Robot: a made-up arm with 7 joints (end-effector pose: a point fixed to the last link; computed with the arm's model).
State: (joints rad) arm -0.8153 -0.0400 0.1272 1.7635 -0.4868 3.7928 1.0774
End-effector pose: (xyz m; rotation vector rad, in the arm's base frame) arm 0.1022 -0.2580 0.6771 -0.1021 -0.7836 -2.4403
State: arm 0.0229 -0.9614 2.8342 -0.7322 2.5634 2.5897 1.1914
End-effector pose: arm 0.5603 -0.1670 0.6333 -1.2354 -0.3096 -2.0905
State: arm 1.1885 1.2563 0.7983 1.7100 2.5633 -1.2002 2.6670
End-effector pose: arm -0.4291 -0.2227 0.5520 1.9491 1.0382 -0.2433
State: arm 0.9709 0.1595 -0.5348 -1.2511 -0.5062 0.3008 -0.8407
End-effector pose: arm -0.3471 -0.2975 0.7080 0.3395 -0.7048 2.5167
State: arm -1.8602 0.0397 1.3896 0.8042 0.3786 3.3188 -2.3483
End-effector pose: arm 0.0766 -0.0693 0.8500 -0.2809 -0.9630 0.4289
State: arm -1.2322 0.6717 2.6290 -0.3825 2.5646 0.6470 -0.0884
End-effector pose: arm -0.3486 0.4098 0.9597 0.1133 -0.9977 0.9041
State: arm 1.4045 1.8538 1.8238 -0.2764 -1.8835 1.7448 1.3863
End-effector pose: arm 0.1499 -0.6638 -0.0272 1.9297 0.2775 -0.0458
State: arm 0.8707 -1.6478 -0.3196 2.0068 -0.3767 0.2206 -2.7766
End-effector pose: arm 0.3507 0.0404 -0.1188 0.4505 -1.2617 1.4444
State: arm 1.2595 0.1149 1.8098 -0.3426 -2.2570 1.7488 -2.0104
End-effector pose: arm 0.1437 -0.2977 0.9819 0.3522 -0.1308 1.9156
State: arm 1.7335 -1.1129 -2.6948 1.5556 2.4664 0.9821 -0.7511
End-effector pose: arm 0.2867 0.1836 0.7484 -0.9849 -0.0626 -2.3854
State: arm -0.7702 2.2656 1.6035 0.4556 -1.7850 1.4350 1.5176
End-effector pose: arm -0.3348 0.3387 -0.3223 -1.0829 2.3717 1.5211
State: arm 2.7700 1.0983 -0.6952 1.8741 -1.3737 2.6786 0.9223
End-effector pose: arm 0.3348 0.0598 0.7486 0.3536 -0.4538 -0.5485
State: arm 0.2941 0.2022 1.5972 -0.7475 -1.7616 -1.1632 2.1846
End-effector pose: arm 0.0473 -0.3957 0.8806 -1.1266 2.0624 0.6645
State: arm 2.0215 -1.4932 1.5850 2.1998 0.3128 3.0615 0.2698
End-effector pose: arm -0.2410 0.2206 0.2824 -1.7391 -0.8387 0.9769
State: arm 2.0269 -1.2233 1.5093 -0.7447 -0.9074 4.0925 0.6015
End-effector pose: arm -0.0081 0.6088 0.4370 0.9123 1.3066 -1.3349
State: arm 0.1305 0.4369 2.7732 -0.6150 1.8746 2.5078 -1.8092
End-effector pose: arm -0.2226 -0.1248 0.9204 -0.7399 0.0045 -0.0513
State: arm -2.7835 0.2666 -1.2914 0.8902 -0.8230 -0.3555 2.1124
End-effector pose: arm 0.0109 0.4146 1.0022 -2.5710 0.4975 -0.2668
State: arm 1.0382 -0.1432 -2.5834 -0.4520 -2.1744 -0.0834 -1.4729
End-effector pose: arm 0.1904 0.3244 1.0060 0.4796 -1.9444 -0.9220
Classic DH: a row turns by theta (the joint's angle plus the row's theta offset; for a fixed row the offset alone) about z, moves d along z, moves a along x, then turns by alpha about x. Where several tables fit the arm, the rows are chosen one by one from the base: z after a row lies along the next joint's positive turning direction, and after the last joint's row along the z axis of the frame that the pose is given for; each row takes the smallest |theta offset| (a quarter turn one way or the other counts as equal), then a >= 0, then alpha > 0; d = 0 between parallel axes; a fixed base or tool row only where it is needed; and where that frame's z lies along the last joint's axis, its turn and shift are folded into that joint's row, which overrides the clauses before.
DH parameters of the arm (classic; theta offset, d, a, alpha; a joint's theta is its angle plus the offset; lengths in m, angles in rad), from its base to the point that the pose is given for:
joint 1: 0 0.302 0 1.5708
joint 2: 0 0.075 0 -1.5708
joint 3: 0 0.413 0.015 -1.5708
joint 4: 0 0.048 -0.021 1.5708
joint 5: 0 0.32 0 1.5708
joint 6: 1.5708 0.091 0.11 1.5708
joint 7: 0 0.015 0 0

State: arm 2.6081 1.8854 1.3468 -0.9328 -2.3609 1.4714 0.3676
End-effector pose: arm 0.5861 -0.0045 -0.1189 -0.7173 1.7129 0.1749
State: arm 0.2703 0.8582 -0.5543 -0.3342 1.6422 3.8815 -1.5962
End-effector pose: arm -0.4408 -0.0973 0.7751 0.7933 2.0265 -0.5649
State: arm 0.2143 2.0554 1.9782 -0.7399 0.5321 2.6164 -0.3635
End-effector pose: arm -0.5001 -0.3156 0.1513 0.7121 -0.2604 0.4085
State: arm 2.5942 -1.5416 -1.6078 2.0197 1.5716 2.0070 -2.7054
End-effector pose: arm -0.0262 0.3860 0.3755 -0.0400 1.1606 0.9241
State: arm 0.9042 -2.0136 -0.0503 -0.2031 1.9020 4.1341 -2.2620
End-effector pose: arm 0.3035 0.5178 0.0090 1.4577 -0.4637 0.3272
